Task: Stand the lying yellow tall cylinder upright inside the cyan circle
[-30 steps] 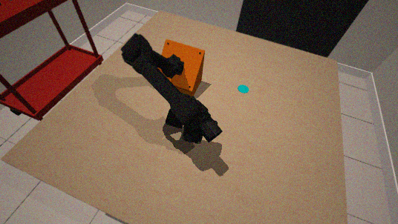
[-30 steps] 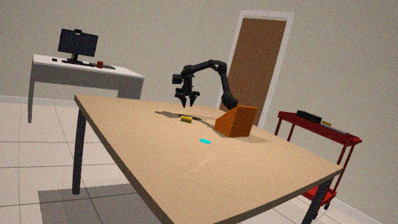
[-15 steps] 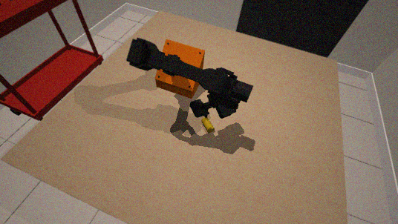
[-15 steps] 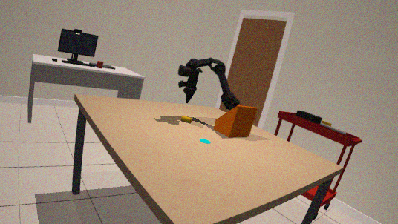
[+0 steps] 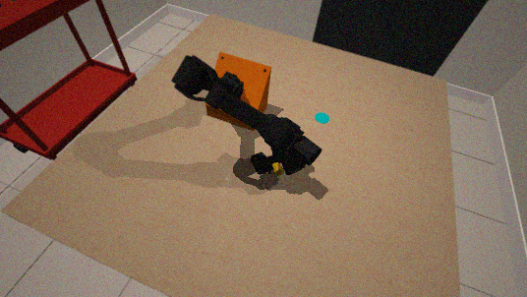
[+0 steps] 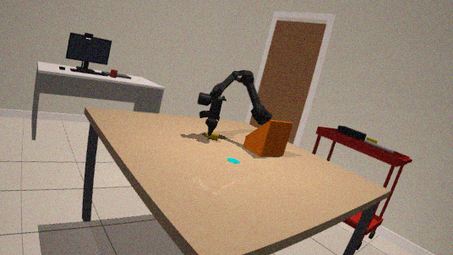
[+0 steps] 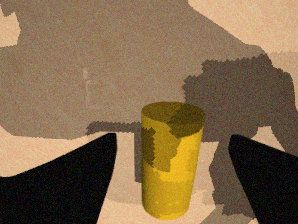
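The yellow tall cylinder lies 1 cm behind my gripper tip and 1 cm to the left of it. Also, from my gripper tip: cyan circle: 10 cm ahead, 31 cm to the left, 2 cm below.
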